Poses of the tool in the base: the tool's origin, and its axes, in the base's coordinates. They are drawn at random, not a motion.
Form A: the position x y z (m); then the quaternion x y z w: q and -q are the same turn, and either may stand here.
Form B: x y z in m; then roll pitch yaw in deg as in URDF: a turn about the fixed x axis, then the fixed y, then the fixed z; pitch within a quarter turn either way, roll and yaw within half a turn. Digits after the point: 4 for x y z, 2 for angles.
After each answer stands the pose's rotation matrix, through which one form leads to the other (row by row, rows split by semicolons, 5 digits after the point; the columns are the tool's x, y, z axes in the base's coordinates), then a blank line. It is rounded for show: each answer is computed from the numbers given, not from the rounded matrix.
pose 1, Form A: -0.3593, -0.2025, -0.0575, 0.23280, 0.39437, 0.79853, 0.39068
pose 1, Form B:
-0.3593, -0.2025, -0.0575, 54.43, -3.65, 125.98
-0.58635 -0.44032 0.67994; 0.80755 -0.38369 0.44793; 0.06365 0.81173 0.58055

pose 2, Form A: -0.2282, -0.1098, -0.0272, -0.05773, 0.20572, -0.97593, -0.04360
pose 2, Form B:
-0.2282, -0.1098, -0.0272, -23.57, -7.51, 176.45
-0.98953 -0.10885 0.09474; 0.06135 -0.91156 -0.40657; 0.13062 -0.39651 0.90869

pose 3, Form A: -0.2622, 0.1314, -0.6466, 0.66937, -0.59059, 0.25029, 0.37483
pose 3, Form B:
-0.2622, 0.1314, -0.6466, 160.85, -51.06, -73.63
0.17711 -0.97828 -0.10767; -0.60302 -0.02141 -0.79744; 0.77782 0.20616 -0.59371

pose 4, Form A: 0.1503, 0.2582, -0.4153, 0.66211, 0.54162, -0.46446, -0.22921
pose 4, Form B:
0.1503, 0.2582, -0.4153, -119.88, 21.52, 91.12
-0.01815 0.50431 -0.86333; 0.93014 -0.30822 -0.19960; -0.36676 -0.80664 -0.46348

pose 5, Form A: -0.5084, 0.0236, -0.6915, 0.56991, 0.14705, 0.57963, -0.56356
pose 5, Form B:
-0.5084, 0.0236, -0.6915, -56.94, -55.73, -59.61
0.28480 0.82093 0.49493; -0.48571 -0.32155 0.81283; 0.82642 -0.47189 0.30715

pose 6, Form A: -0.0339, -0.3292, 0.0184, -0.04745, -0.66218, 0.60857, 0.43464
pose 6, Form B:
-0.0339, -0.3292, 0.0184, -82.04, -31.19, 136.22
-0.61767 -0.46618 -0.63337; 0.59186 0.25478 -0.76472; 0.51786 -0.84721 0.11854

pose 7, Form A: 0.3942, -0.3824, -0.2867, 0.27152, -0.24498, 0.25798, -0.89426
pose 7, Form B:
0.3942, -0.3824, -0.2867, -39.88, 17.34, -38.52
0.74686 0.32837 0.57825; -0.59444 0.71944 0.35922; -0.29806 -0.61202 0.73252

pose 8, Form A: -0.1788, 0.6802, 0.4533, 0.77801, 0.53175, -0.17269, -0.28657
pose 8, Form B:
-0.1788, 0.6802, 0.4533, -140.95, -2.07, 67.97
0.37484 0.72844 -0.57348; 0.92639 -0.27024 0.26225; 0.03606 -0.62956 -0.77611

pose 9, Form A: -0.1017, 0.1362, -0.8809, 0.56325, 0.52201, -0.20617, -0.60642
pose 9, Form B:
-0.1017, 0.1362, -0.8809, -101.30, -23.63, 66.18
0.37000 0.33799 -0.86537; 0.83810 0.28048 0.46789; 0.40087 -0.89838 -0.17949

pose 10, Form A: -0.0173, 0.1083, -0.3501, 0.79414, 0.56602, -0.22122, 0.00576
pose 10, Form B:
-0.0173, 0.1083, -0.3501, -165.03, 20.97, 73.75
0.26137 0.90154 -0.34484; 0.89644 -0.35918 -0.25958; -0.35788 -0.24128 -0.90206

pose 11, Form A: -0.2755, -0.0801, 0.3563, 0.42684, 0.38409, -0.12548, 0.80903
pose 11, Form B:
-0.2755, -0.0801, 0.3563, 60.18, 46.77, 10.50
0.67346 0.53093 0.51436; 0.12486 0.60412 -0.78705; -0.72861 0.59427 0.34056

